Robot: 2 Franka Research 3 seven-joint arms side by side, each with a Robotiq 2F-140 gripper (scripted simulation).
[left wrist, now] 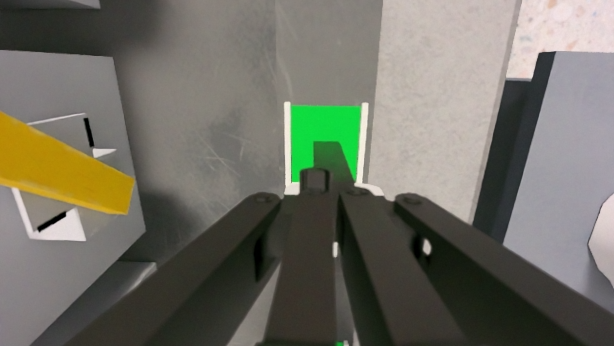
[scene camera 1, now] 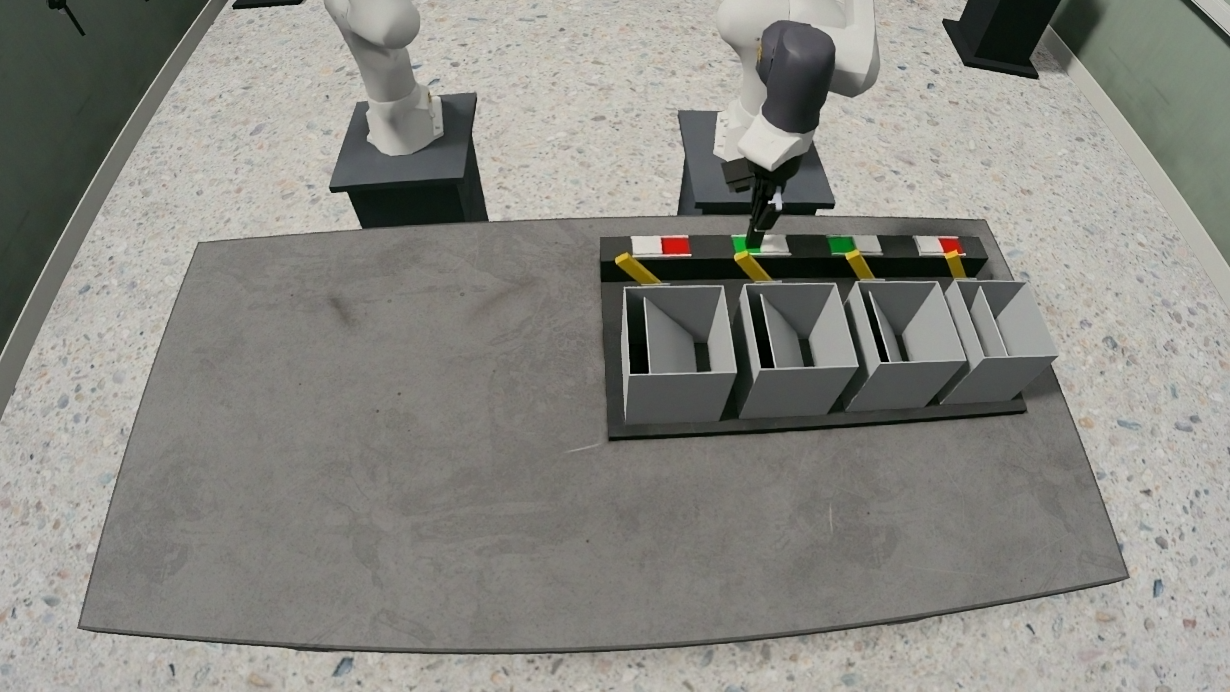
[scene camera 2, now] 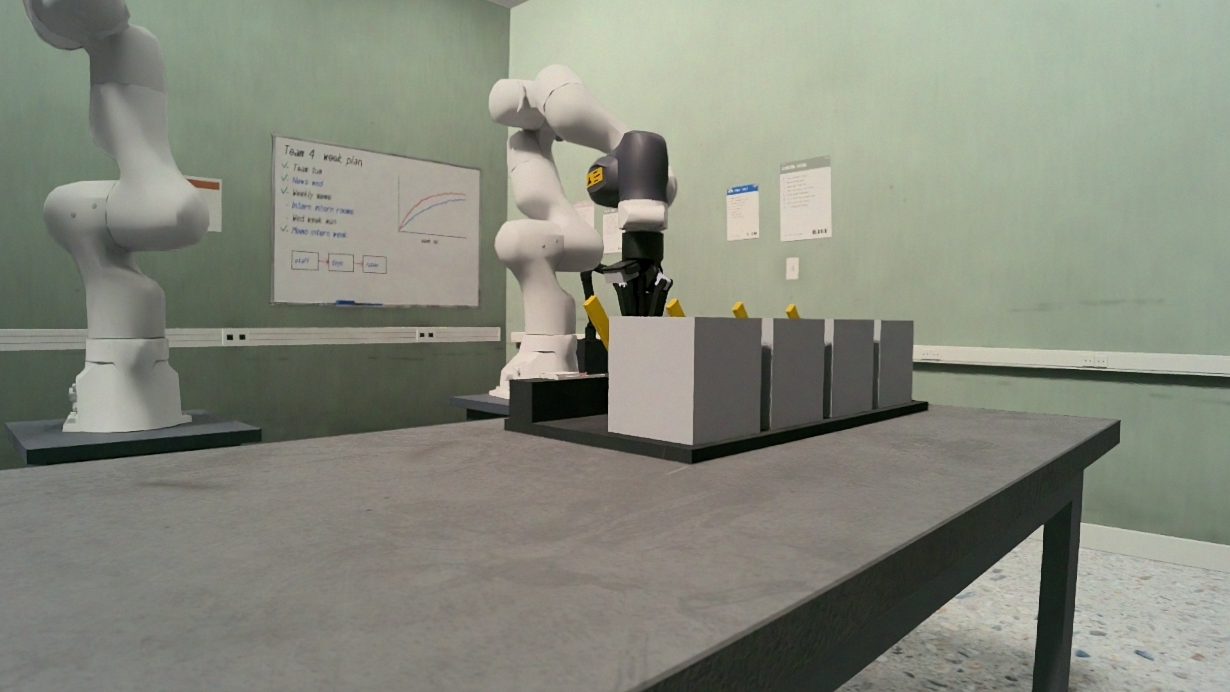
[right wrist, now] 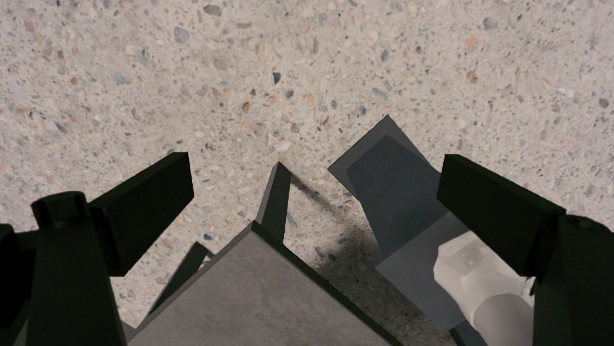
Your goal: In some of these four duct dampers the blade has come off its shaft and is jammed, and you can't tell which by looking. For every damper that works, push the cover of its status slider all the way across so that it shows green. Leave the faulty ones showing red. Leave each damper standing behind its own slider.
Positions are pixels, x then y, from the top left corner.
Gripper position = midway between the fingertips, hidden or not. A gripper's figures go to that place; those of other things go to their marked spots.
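Left gripper point(scene camera 1: 752, 244), 118 cm from the lens. Damper point(scene camera 1: 667, 318), 103 cm from the lens. Damper point(scene camera 1: 814, 311), 109 cm from the lens. Damper point(scene camera 1: 997, 375), 116 cm from the lens. Damper point(scene camera 1: 916, 310), 118 cm from the lens.
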